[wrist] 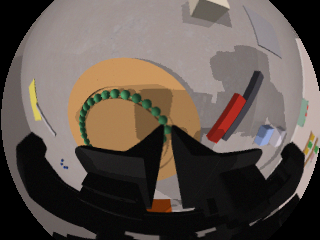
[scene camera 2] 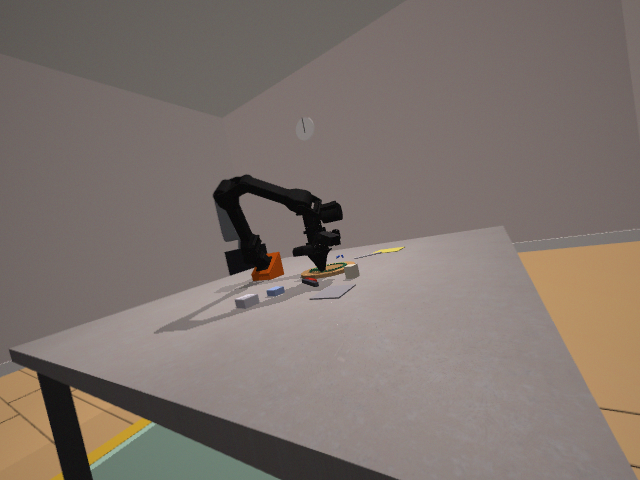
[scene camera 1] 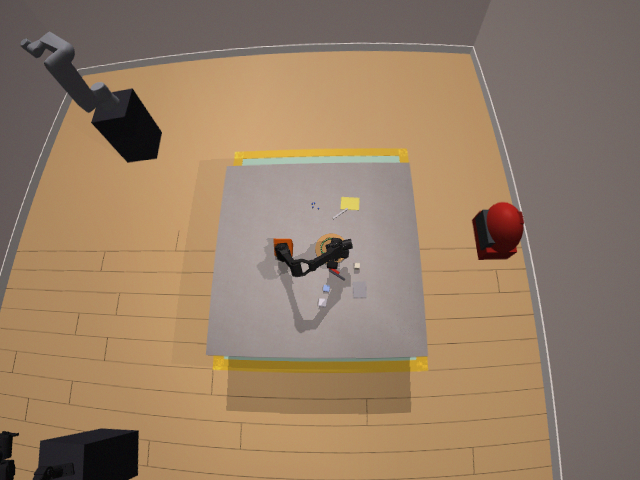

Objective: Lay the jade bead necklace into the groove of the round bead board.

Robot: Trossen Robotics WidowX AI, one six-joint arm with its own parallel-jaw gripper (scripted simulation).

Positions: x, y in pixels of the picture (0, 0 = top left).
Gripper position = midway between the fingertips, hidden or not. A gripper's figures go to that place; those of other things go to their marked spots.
My gripper [wrist: 167, 128] is 10 cm from the lens. A round tan bead board [wrist: 117, 124]: 12 cm from the lens.
